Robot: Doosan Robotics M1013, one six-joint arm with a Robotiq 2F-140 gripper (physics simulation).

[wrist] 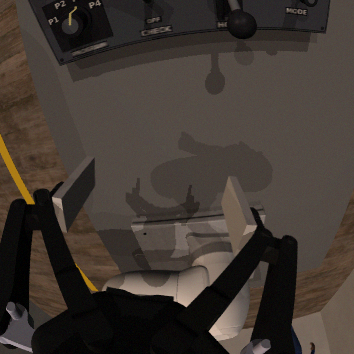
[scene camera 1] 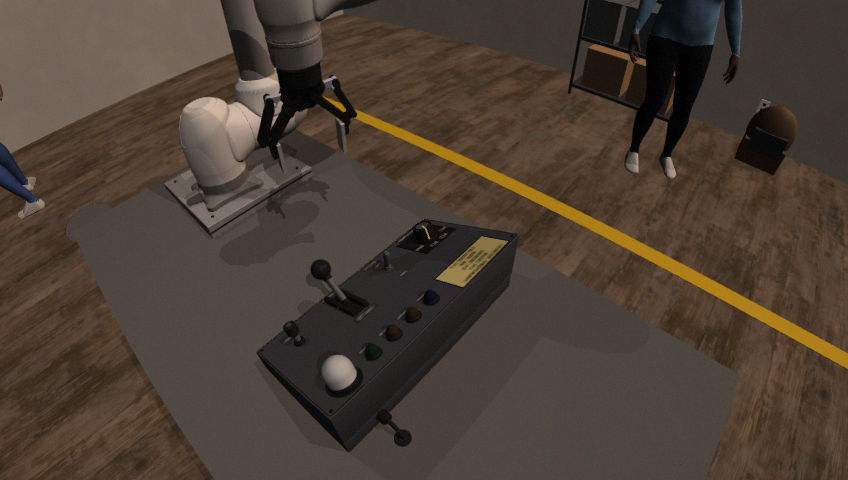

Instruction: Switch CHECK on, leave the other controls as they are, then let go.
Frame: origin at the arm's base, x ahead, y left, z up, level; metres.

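Where they show: gripper, fingertip midpoint: [wrist: 158,180] [scene camera 1: 313,158]; arm's base at its link origin: [wrist: 216,249] [scene camera 1: 227,187].
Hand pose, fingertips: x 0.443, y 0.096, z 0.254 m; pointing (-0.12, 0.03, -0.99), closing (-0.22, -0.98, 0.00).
Things, the pixels of their top centre, and the offset from my fingertips. "spot": a spot on its surface instead.
- CHECK toggle at a spot on its surface: [scene camera 1: 386,260] spot: 0.193 m ahead, 0.015 m left, 0.166 m down
- OFF label at a spot on its surface: [wrist: 153,20] spot: 0.155 m ahead, 0.015 m left, 0.213 m down
- CHECK label at its top centre: [wrist: 155,30] 0.138 m ahead, 0.014 m left, 0.218 m down
- rotary knob at its top centre: [wrist: 66,22] [scene camera 1: 423,224] 0.176 m ahead, 0.138 m left, 0.158 m down
- tall ball lever at its top centre: [wrist: 245,23] [scene camera 1: 318,262] 0.138 m ahead, 0.106 m right, 0.122 m down
- smaller lever at its top centre: [scene camera 1: 291,327] 0.207 m ahead, 0.221 m right, 0.151 m down
- white dome at a spot on its surface: [scene camera 1: 338,372] spot: 0.369 m ahead, 0.222 m right, 0.088 m down
- side lever at a spot on its surface: [scene camera 1: 402,437] spot: 0.452 m ahead, 0.186 m right, 0.278 m down
The CHECK toggle [scene camera 1: 386,260] is a small grey metal lever near the console's robot-side edge; it looks nearly upright, leaning slightly toward the OFF side. In the wrist view a bit of it shows at the top edge, above the OFF label [wrist: 153,20] and the CHECK label [wrist: 156,30]. The dark console [scene camera 1: 476,292] [wrist: 127,35] stands on the grey table top. My gripper [scene camera 1: 311,148] [wrist: 158,180] is open, its two flat fingertips wide apart and with no object between them. It hangs near the robot's base, well apart from the console and the toggle.
The rotary knob [scene camera 1: 423,231] [wrist: 71,25] sits beside CHECK on one side, the tall ball lever [scene camera 1: 321,269] [wrist: 242,24] on the other. A smaller lever [scene camera 1: 290,328], white dome [scene camera 1: 338,372] and side lever [scene camera 1: 402,437] are farther off. A person [scene camera 1: 678,65] stands beyond the yellow line [scene camera 1: 535,198].
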